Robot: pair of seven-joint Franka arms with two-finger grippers.
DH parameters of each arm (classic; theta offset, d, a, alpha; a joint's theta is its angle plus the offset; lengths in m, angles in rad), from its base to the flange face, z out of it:
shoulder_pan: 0 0.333 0 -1.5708
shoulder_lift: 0 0 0 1.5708
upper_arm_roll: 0 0.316 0.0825 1.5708
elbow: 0 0 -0.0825 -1.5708
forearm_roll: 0 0.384 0 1.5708
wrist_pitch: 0 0 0.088 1.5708
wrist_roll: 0 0.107 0 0
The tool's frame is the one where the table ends.
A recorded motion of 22 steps. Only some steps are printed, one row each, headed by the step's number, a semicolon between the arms.
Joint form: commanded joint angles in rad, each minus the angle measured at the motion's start. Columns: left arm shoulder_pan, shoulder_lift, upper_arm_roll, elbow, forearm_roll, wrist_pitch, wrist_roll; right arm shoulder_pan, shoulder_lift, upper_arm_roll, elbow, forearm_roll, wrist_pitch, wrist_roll.
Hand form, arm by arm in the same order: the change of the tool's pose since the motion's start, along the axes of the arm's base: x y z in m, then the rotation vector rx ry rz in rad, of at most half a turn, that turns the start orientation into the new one. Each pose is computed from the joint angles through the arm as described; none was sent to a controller.
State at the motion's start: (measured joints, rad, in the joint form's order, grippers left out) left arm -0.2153 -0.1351 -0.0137 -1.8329 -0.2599 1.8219 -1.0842; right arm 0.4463 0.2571 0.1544 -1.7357 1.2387 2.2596 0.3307
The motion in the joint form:
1: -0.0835 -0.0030 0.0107 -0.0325 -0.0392 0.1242 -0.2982; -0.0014 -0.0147 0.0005 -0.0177 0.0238 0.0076 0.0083
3: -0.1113 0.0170 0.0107 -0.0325 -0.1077 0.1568 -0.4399; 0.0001 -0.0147 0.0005 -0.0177 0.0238 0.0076 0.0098
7: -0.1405 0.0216 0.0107 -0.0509 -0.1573 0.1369 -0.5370; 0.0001 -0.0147 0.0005 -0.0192 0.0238 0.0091 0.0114
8: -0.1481 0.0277 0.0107 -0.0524 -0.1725 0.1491 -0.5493; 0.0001 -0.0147 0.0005 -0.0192 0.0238 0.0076 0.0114
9: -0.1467 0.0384 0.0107 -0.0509 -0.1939 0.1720 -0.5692; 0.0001 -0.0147 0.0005 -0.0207 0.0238 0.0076 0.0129
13: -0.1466 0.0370 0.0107 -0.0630 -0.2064 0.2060 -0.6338; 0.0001 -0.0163 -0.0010 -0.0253 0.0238 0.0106 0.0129
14: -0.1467 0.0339 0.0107 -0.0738 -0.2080 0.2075 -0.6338; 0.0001 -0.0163 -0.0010 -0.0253 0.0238 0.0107 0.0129
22: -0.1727 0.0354 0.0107 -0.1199 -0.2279 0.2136 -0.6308; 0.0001 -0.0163 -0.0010 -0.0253 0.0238 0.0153 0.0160
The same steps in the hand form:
1: -0.0031 -0.0380 -0.0012 -0.0873 0.0120 0.2495; -0.0029 -0.0029 0.0014 0.0129 0.0179 -0.0204
3: -0.0015 -0.0575 -0.0073 -0.1640 0.0778 0.3768; -0.0035 -0.0021 0.0014 0.0129 0.0192 -0.0196
7: -0.0104 -0.0754 -0.0198 -0.1902 0.1751 0.4440; -0.0035 -0.0024 0.0007 0.0117 0.0212 -0.0216
8: -0.0098 -0.0804 -0.0224 -0.2044 0.1842 0.4549; -0.0037 -0.0022 0.0006 0.0120 0.0219 -0.0203
9: -0.0050 -0.0814 -0.0248 -0.2292 0.1911 0.4865; -0.0039 -0.0023 -0.0001 0.0111 0.0245 -0.0209
13: -0.0032 -0.0807 -0.0265 -0.2535 0.2021 0.5607; -0.0038 -0.0037 -0.0014 0.0084 0.0253 -0.0249
14: -0.0046 -0.0802 -0.0300 -0.2509 0.2080 0.5626; -0.0038 -0.0037 -0.0014 0.0084 0.0252 -0.0249
22: -0.0141 -0.0926 -0.0529 -0.2375 0.2540 0.5477; -0.0033 -0.0041 -0.0013 0.0076 0.0259 -0.0304

